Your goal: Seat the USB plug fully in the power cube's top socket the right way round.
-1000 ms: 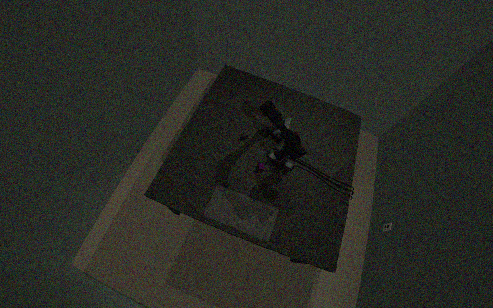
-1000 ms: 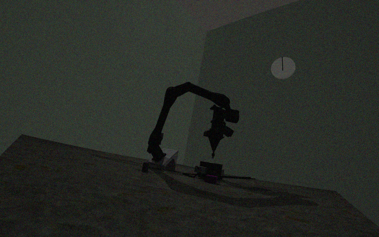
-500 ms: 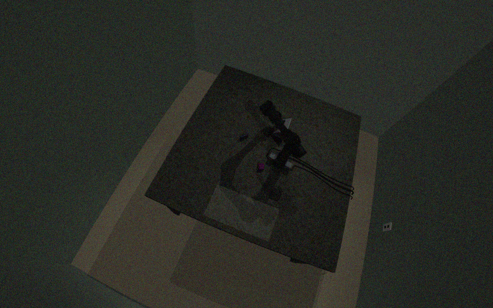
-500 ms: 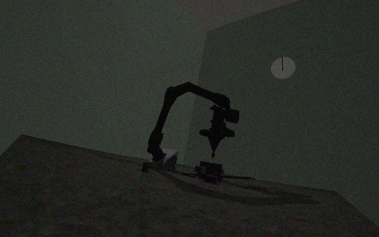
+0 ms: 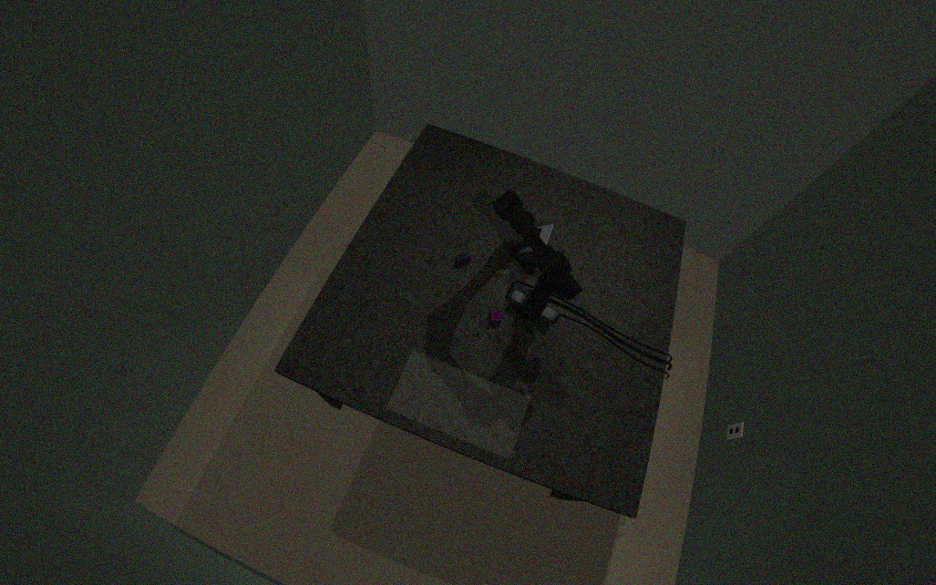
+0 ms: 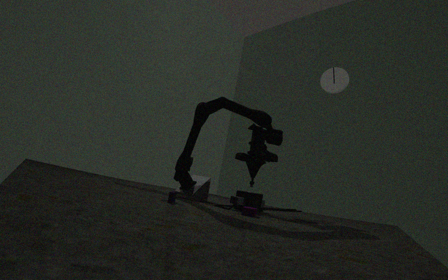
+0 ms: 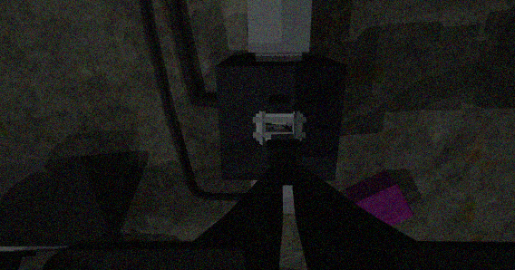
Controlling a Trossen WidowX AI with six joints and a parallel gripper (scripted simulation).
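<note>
Now: the dark USB plug 20 mm below my gripper tip. From my gripper tip the other things lie so: magenta block 120 mm below, 110 mm to the right, 80 mm ahead; USB socket 70 mm below.
</note>
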